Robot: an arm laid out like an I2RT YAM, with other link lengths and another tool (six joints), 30 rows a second.
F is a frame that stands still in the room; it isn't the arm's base.
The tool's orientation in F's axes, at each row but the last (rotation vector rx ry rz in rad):
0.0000, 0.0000, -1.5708
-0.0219, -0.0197, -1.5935
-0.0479, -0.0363, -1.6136
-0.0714, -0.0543, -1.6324
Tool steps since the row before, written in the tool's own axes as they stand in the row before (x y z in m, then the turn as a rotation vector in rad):
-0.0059, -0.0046, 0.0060, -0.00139, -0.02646, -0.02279
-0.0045, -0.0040, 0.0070, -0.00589, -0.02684, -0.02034
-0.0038, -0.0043, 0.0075, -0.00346, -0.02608, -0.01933
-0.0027, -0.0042, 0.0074, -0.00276, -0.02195, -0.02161
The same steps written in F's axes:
-0.0046, 0.0059, 0.0060, -0.02646, 0.00139, -0.02279
-0.0039, 0.0048, 0.0069, -0.02673, 0.00596, -0.02046
-0.0041, 0.0044, 0.0073, -0.02607, 0.00356, -0.01933
-0.0039, 0.0035, 0.0072, -0.02202, 0.00242, -0.02158

